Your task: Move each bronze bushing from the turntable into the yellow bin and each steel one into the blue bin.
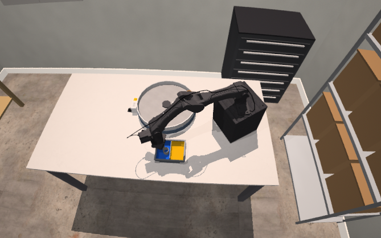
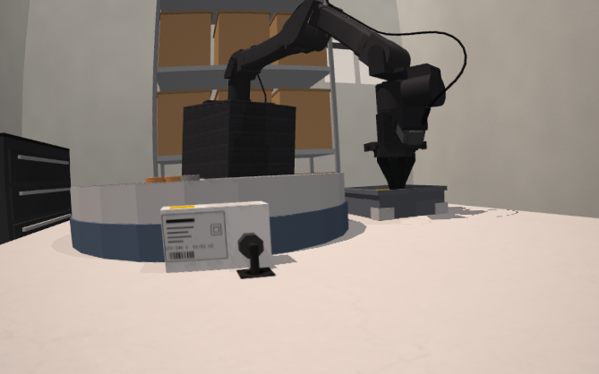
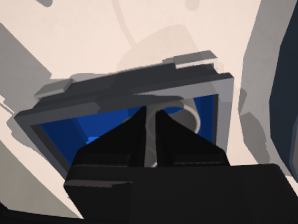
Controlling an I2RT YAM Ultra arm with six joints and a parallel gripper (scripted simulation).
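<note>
The blue bin lies 2 cm behind my hand, 2 cm to the left of it and 2 cm below it. From my hand the other things lie so: yellow bin (10 cm behind, 3 cm to the left, 2 cm below); then round grey turntable (5 cm behind, 33 cm to the right, 1 cm above).
</note>
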